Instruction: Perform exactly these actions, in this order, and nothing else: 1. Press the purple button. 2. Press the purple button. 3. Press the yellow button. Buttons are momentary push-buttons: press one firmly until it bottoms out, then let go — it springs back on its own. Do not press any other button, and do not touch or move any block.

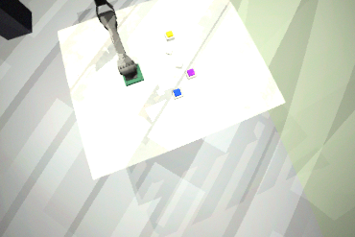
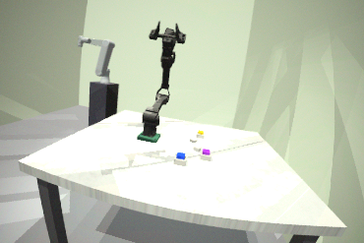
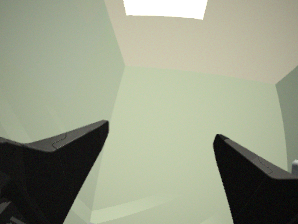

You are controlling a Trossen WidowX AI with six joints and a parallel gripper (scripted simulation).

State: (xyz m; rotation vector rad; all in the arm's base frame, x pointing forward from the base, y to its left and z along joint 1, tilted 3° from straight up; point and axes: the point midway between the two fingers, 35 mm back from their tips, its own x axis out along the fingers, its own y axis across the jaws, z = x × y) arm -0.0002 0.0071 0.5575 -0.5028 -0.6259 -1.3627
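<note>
Now: gripper tip 57 cm above the purple button, 29 cm short of it and 8 cm to the left of it. From my gripper tip the other things lie so: blue button 57 cm below, 18 cm ahead, 17 cm to the right; then yellow button 57 cm below, 24 cm ahead, 18 cm to the left; then grey block 59 cm below, 21 cm ahead, 9 cm to the left.
</note>
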